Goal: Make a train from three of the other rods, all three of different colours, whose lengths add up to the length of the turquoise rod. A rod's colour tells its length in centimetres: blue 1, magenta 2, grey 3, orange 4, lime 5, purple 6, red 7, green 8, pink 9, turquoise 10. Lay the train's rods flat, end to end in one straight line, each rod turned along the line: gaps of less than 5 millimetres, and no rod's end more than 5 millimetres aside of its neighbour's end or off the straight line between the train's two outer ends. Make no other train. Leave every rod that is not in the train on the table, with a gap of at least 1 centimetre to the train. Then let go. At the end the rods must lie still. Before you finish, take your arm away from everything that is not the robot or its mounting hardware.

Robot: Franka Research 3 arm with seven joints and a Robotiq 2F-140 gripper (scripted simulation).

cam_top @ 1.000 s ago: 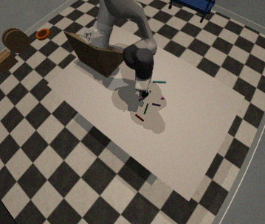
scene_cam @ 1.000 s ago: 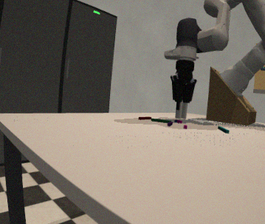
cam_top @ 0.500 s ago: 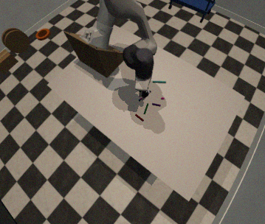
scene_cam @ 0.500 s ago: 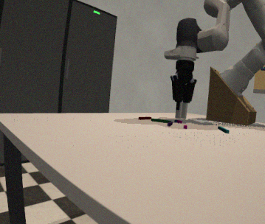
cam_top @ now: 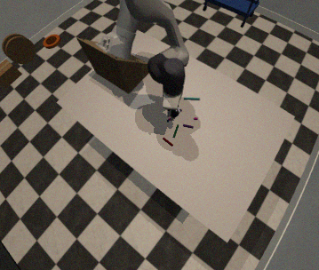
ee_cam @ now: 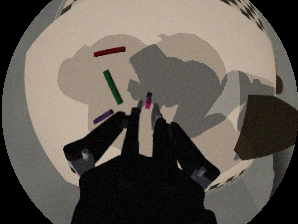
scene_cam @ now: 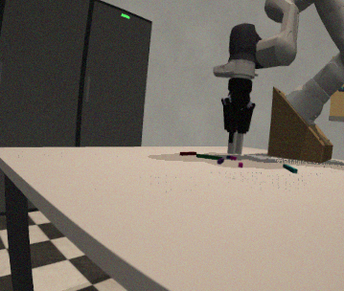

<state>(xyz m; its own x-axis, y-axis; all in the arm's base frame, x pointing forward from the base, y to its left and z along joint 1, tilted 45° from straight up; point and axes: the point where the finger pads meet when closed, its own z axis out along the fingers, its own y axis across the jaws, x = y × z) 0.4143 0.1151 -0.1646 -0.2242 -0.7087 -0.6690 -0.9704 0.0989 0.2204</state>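
The blue rod lies 5 cm below my hand and 2 cm to the right of it. From my hand the other things lie so: purple rod 11 cm ahead, 5 cm below, 3 cm to the left; then red rod 12 cm to the right, 8 cm ahead, 5 cm below; then green rod 7 cm ahead, 5 cm below, 4 cm to the right.
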